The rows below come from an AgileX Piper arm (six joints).
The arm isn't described. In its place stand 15 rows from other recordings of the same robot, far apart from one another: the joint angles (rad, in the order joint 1, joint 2, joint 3, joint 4, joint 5, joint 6), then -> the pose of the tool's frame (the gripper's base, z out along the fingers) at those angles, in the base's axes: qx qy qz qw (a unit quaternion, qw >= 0); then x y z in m.
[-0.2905, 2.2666, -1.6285, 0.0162, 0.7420, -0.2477] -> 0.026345 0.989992 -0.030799 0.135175 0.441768 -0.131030 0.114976
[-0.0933, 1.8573, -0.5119, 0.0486, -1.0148, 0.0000] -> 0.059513 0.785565 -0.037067 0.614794 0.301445 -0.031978 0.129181
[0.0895, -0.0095, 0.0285, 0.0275, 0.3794, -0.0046] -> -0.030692 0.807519 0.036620 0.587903 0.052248 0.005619 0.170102
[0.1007, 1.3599, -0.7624, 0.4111, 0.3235, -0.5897] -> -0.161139 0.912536 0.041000 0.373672 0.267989 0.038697 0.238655
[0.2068, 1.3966, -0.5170, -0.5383, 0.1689, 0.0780] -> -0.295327 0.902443 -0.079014 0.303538 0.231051 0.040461 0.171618
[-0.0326, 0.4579, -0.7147, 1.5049, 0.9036, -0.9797] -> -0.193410 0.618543 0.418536 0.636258 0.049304 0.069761 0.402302
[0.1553, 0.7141, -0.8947, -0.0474, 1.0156, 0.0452] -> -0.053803 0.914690 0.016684 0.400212 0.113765 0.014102 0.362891
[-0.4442, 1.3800, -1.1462, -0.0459, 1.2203, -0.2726] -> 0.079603 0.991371 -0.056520 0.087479 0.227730 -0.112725 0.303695
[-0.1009, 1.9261, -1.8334, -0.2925, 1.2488, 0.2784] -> 0.160842 0.963924 -0.129395 0.168038 0.409044 -0.066431 0.312122
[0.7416, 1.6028, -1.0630, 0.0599, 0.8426, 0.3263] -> -0.187803 0.972244 0.091292 0.105530 0.224050 0.210750 0.226682
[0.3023, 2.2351, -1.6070, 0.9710, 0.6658, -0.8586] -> -0.218844 0.896673 0.292507 0.250051 0.440405 0.185946 0.147226
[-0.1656, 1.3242, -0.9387, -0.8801, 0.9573, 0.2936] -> 0.020729 0.912753 -0.372613 0.166167 0.237912 -0.097910 0.292899
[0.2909, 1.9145, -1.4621, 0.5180, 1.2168, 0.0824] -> 0.010953 -0.970762 -0.234564 0.049806 0.348623 0.148493 0.226321
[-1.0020, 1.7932, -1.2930, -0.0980, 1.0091, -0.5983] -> 0.177217 0.980417 -0.083378 0.020632 0.183286 -0.300701 0.219767
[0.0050, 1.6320, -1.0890, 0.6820, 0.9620, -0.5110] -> -0.075643 0.951869 0.260957 0.141861 0.311625 0.048615 0.236933
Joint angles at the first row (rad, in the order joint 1, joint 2, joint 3, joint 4, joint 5, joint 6):
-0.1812, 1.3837, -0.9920, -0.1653, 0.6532, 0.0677
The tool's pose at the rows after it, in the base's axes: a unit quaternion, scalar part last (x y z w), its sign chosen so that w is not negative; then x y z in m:
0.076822 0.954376 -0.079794 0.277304 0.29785 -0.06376 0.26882
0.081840 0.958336 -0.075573 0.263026 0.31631 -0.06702 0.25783
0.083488 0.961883 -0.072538 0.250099 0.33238 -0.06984 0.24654
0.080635 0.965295 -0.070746 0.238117 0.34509 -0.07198 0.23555
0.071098 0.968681 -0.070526 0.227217 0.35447 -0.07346 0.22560
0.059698 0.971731 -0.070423 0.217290 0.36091 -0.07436 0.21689
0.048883 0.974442 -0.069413 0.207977 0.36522 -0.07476 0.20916
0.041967 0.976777 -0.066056 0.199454 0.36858 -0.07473 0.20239
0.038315 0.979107 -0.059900 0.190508 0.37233 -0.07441 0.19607
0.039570 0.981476 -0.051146 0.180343 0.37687 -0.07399 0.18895
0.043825 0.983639 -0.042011 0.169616 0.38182 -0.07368 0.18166
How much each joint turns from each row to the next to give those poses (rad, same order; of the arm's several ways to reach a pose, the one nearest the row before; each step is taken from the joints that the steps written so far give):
-0.0003, 0.0909, -0.0544, 0.0037, 0.0049, 0.0104
-0.0003, 0.0818, -0.0505, 0.0041, -0.0005, 0.0086
-0.0003, 0.0729, -0.0450, 0.0040, -0.0006, 0.0014
-0.0001, 0.0608, -0.0355, 0.0040, -0.0007, -0.0078
0.0000, 0.0479, -0.0257, 0.0042, -0.0010, -0.0218
0.0000, 0.0364, -0.0167, 0.0050, -0.0007, -0.0261
0.0000, 0.0282, -0.0101, 0.0071, -0.0001, -0.0263
0.0000, 0.0237, -0.0083, 0.0120, 0.0017, -0.0218
0.0000, 0.0248, -0.0128, 0.0187, 0.0068, -0.0201
0.0000, 0.0293, -0.0172, 0.0232, 0.0103, -0.0131
0.0000, 0.0315, -0.0208, 0.0223, 0.0130, -0.0065

